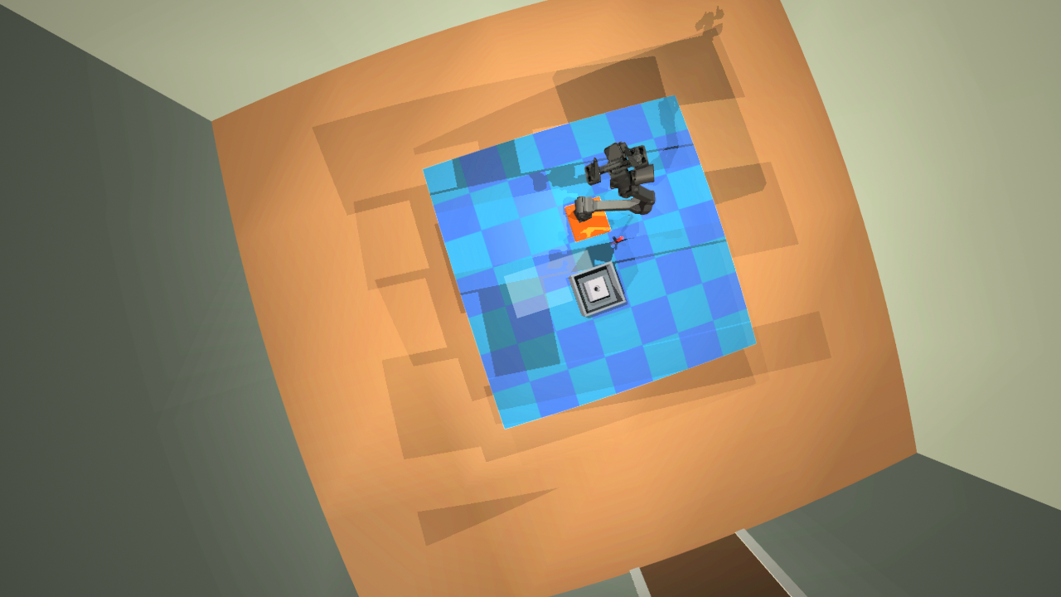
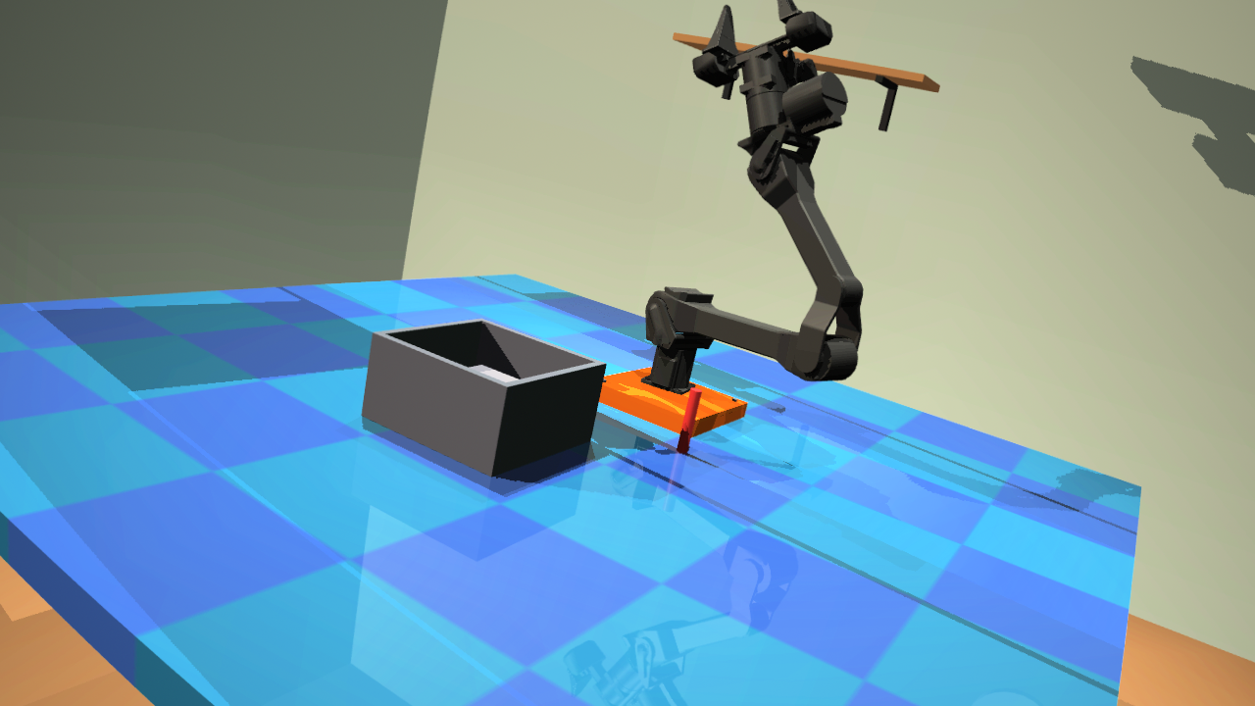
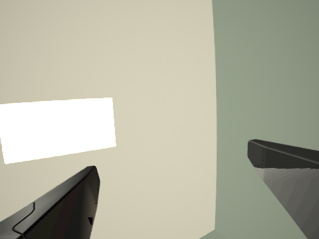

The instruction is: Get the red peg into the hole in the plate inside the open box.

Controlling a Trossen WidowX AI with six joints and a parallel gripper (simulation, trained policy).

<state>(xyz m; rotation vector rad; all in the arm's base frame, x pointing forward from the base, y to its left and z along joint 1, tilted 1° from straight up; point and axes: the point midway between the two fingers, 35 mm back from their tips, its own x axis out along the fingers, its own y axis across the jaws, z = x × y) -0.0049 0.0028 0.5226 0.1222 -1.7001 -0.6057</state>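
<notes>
Right now my gripper tip is 540 mm above the red peg, 200 mm short of it and 100 mm to the right of it. Round my gripper tip: light plate 530 mm below, 360 mm ahead, 100 mm to the right; grey box 550 mm below, 360 mm ahead, 100 mm to the right.
</notes>
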